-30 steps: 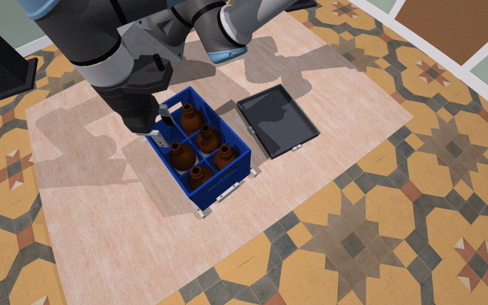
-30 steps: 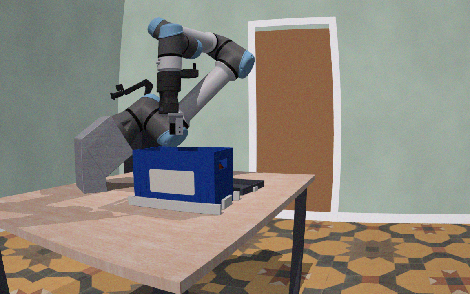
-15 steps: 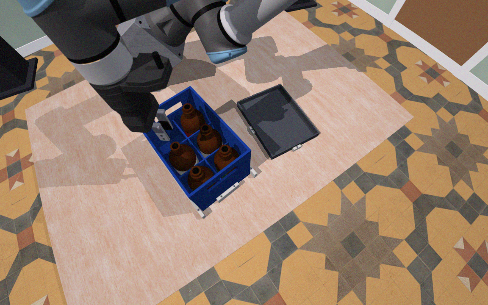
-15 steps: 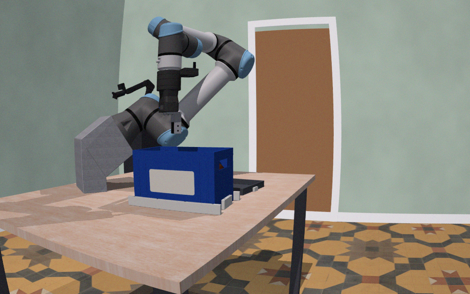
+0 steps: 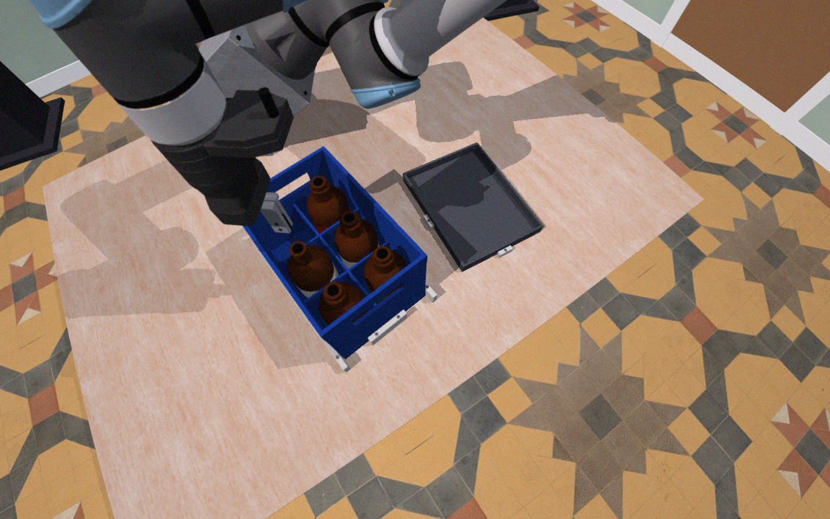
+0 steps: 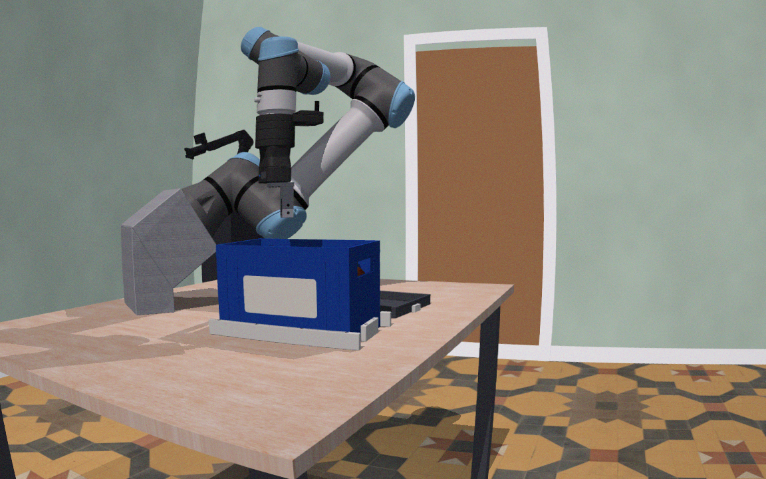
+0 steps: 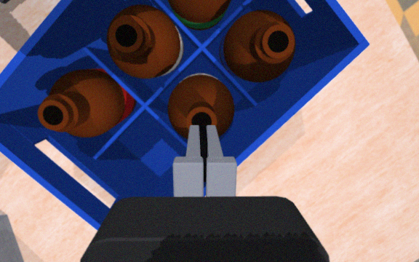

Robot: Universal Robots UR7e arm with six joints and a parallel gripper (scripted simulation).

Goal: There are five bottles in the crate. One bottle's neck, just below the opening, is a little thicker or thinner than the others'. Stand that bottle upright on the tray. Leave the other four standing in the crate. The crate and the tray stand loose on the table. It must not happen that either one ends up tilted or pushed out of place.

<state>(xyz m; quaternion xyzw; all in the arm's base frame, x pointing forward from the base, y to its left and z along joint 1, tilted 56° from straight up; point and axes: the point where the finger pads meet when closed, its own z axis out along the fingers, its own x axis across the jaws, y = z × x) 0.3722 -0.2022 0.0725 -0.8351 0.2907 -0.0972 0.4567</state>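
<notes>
Right now my hand is 160 mm above the blue crate, 40 mm to the right of it and 10 mm past it. Round my hand: glass bottle (150 mm below, 110 mm behind, 60 mm to the left); then dark tray (340 mm to the left, 230 mm below, 70 mm behind).
</notes>
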